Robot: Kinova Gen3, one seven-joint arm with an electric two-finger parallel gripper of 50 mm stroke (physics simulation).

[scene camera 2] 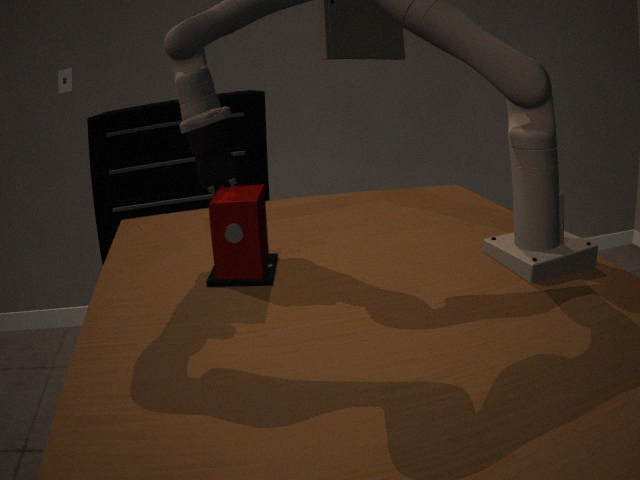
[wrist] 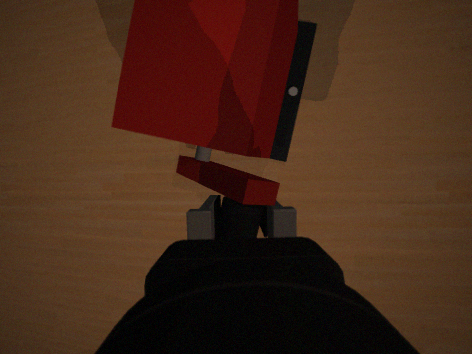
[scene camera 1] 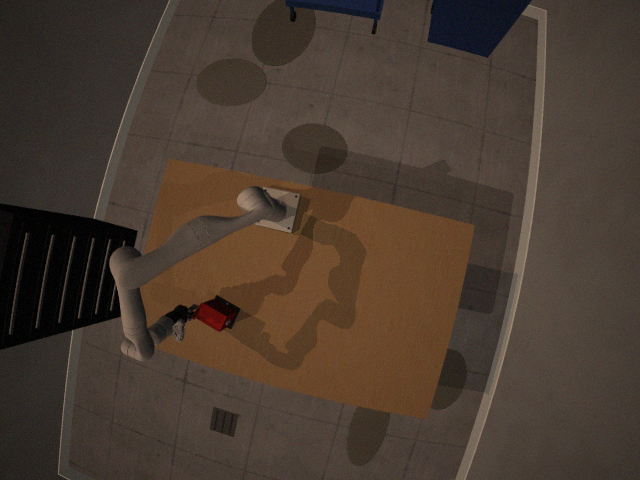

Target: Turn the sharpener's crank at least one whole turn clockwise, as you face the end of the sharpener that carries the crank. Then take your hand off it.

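Frame: origin at the arm's base, x ahead, y down, z left, level; centimetres.
Seen in the pictures: gripper, fingertip midpoint: [scene camera 1: 195, 309]; arm's base at its link origin: [scene camera 2: 537, 243] [scene camera 1: 276, 211].
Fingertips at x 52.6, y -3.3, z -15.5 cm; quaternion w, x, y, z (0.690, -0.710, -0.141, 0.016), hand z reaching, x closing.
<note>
Offsets run from my fingertips to a thing's middle. "spot": to the spot under its first point. Level surfaces: height alone.
The red sharpener [scene camera 1: 217, 314] [scene camera 2: 238, 240] [wrist: 200, 65] stands upright on its black base @(spot: dz +16.6, dx -2.2, dy +5.8 cm) [scene camera 2: 240, 282] [wrist: 295, 100]. In the wrist view a grey shaft @(dz +3.6, dx -2.7, dy -1.7 cm) [wrist: 203, 153] joins its crank end to the red crank arm [wrist: 225, 180]. The arm slants to the right, its far end nearer the camera. My gripper [scene camera 1: 191, 311] [scene camera 2: 222, 184] [wrist: 239, 209] is shut on the crank's black knob @(dz -0.2, dx +0.9, dy -4.8 cm) [wrist: 241, 212], one finger on each side. In scene camera 2 the fingertips are near the height of the sharpener's top, behind it; the body hides the knob and most of the crank.
The sharpener is near one edge of the wooden table @(dy +6.5 cm) [scene camera 1: 392, 310] [scene camera 2: 330, 351]. The arm's white base plate [scene camera 1: 294, 206] [scene camera 2: 563, 267] stands on the same table. A black slatted chair-like object [scene camera 1: 67, 279] [scene camera 2: 155, 149] stands beyond the edge behind the gripper. Arm shadows cross the table.
</note>
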